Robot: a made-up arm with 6 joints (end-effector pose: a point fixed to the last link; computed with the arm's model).
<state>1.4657 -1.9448 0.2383 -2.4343 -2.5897 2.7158</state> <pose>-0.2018 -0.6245 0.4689 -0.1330 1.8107 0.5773</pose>
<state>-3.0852 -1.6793 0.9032 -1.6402 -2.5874 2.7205</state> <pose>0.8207 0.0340 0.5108 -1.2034 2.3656 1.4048</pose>
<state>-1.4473 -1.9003 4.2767 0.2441 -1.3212 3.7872</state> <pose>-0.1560 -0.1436 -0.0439 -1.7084 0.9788 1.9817</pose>
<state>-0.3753 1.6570 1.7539 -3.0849 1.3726 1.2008</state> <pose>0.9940 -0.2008 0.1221 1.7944 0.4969 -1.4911</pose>
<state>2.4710 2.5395 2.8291 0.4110 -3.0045 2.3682</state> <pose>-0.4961 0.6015 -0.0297 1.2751 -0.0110 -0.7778</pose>
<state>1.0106 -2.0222 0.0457 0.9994 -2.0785 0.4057</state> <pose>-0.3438 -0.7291 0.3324 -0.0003 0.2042 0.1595</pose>
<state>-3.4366 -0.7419 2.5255 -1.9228 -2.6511 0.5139</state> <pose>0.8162 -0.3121 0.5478 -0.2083 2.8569 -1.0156</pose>
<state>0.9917 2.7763 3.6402 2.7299 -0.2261 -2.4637</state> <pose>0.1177 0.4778 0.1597 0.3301 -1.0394 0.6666</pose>
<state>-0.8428 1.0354 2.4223 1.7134 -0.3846 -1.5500</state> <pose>0.2293 -0.2193 0.9211 -0.4741 -1.3996 -1.1256</pose>
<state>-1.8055 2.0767 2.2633 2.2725 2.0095 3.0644</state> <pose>-0.1001 -0.9121 0.1342 1.6282 0.6588 -0.4965</pose>
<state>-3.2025 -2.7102 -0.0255 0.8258 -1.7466 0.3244</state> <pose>0.7459 0.0753 -0.1676 0.9067 0.2398 2.0991</pose>
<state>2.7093 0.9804 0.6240 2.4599 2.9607 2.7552</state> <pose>-0.9020 0.2641 0.2828 2.7093 -0.8039 0.1910</pose>
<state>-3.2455 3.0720 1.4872 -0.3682 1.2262 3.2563</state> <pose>0.0572 0.1608 -0.8818 0.6201 2.6957 0.0443</pose>
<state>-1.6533 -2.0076 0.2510 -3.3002 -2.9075 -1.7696</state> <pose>0.2393 0.7631 0.3335 -0.2548 1.5830 -0.4648</pose>
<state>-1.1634 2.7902 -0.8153 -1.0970 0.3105 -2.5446</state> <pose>-0.1795 0.2113 0.0808 0.5523 0.2813 2.2710</pose>
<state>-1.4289 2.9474 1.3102 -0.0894 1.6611 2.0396</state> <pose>-0.1704 -0.0596 -0.8730 -1.5992 1.4946 -0.9386</pose>
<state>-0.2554 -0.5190 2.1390 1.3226 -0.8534 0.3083</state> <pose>-0.7763 0.1576 0.6134 -0.0755 -1.3095 -1.8892</pose>
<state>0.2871 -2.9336 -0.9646 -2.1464 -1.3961 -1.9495</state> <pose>-0.1895 0.0450 0.2400 0.6213 1.8709 1.7548</pose>
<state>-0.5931 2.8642 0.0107 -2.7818 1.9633 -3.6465</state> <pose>-0.2560 0.3733 -0.4131 0.2987 -1.6425 -0.2465</pose>
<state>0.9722 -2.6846 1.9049 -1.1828 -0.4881 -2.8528</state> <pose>-0.1868 -0.3933 -0.8131 1.5323 0.0787 -2.7217</pose>
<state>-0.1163 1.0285 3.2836 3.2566 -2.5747 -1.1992</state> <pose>0.0757 0.1690 0.7900 -1.3570 1.0046 1.2446</pose>
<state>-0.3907 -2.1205 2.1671 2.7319 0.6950 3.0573</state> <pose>-0.4441 0.3593 -0.6482 0.9962 2.5401 -0.5700</pose>
